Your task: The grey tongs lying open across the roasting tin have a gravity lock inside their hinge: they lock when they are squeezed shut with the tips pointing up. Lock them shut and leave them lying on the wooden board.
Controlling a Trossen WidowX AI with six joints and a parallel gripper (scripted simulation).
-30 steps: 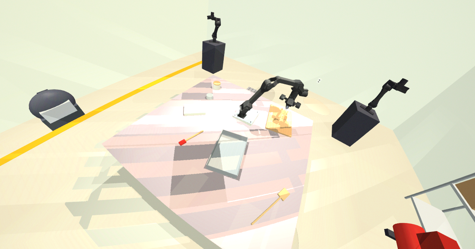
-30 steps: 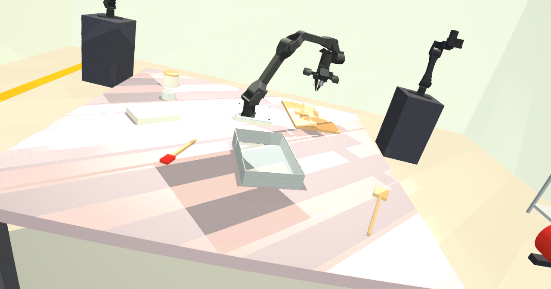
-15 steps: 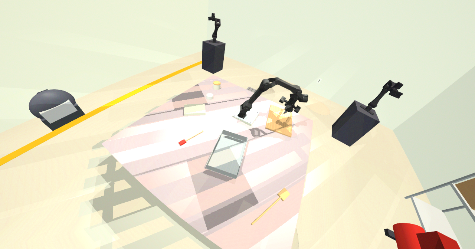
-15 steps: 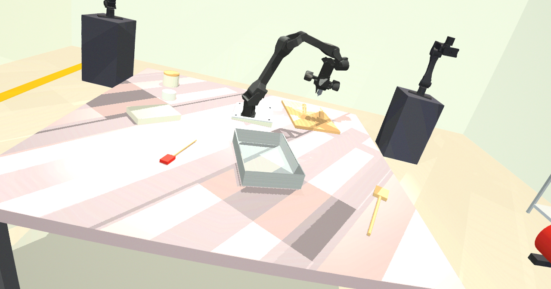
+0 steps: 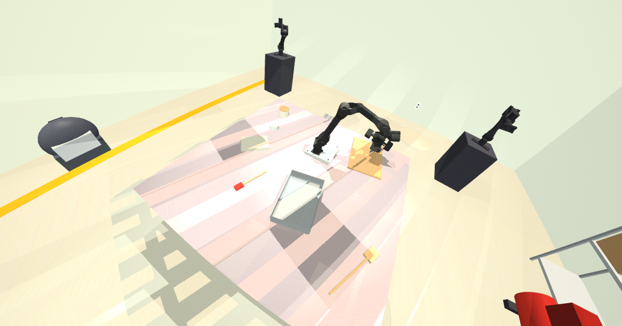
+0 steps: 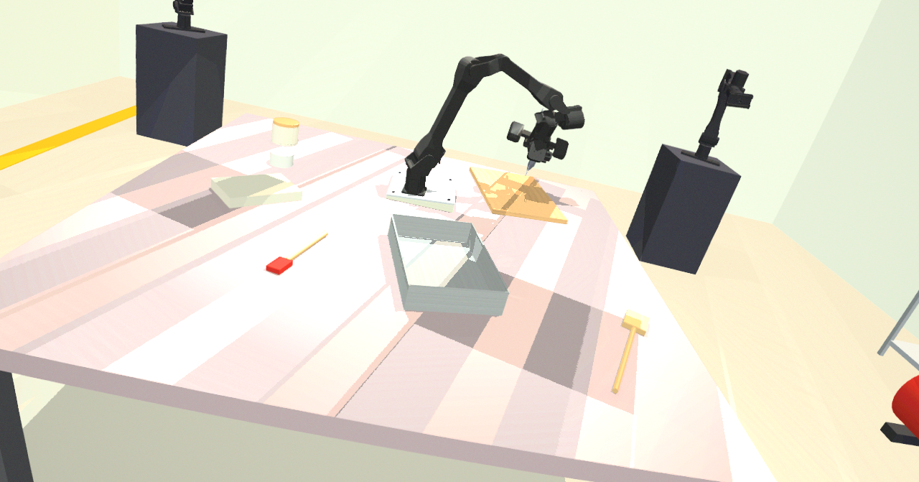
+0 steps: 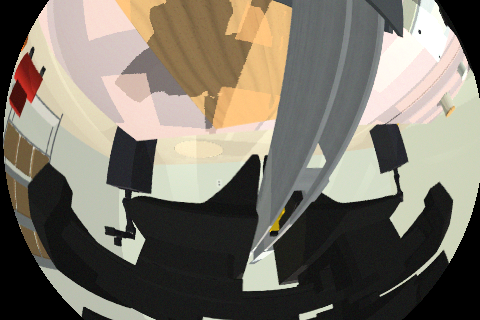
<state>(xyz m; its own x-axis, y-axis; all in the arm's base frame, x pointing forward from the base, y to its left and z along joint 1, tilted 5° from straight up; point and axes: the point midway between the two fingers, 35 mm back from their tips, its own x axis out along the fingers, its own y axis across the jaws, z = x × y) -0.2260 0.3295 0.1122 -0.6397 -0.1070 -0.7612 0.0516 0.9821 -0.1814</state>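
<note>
Now: gripper tip 20 mm short of the wooden board, 10 mm to the left of it and 130 mm above it. Also, from my gripper tip: grey roasting tin (630 mm ahead, 200 mm to the right, 110 mm below); pale block (460 mm ahead, 680 mm to the right, 130 mm below); red spatula (710 mm ahead, 500 mm to the right, 130 mm below).
</note>
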